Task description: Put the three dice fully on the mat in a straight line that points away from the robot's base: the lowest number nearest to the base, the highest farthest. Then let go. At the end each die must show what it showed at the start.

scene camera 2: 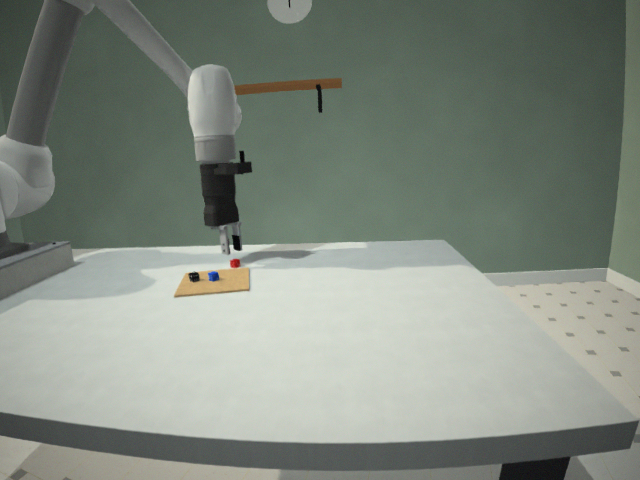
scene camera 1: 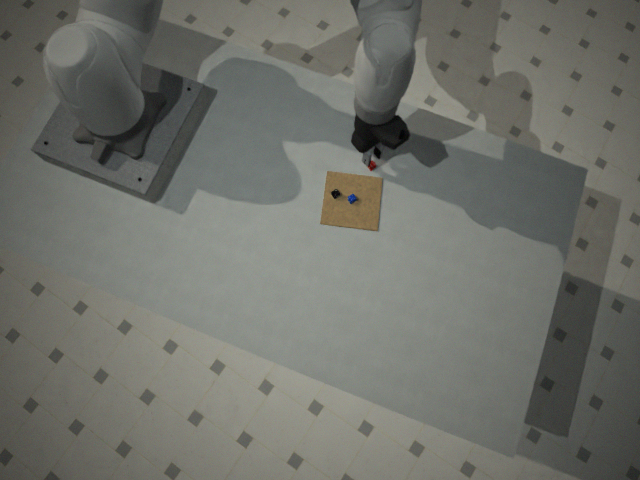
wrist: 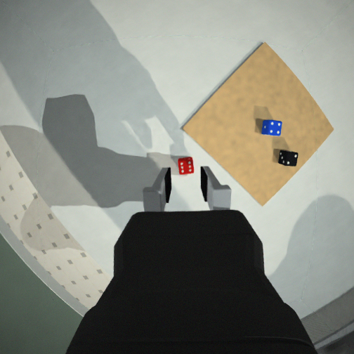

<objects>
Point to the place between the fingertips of my gripper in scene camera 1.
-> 371, 159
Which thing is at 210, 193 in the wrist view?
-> My gripper.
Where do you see a tan mat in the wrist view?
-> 228, 126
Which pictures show my gripper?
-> Scene camera 2, scene camera 1 and the wrist view: all of them.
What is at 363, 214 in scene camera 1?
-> A tan mat.
</objects>
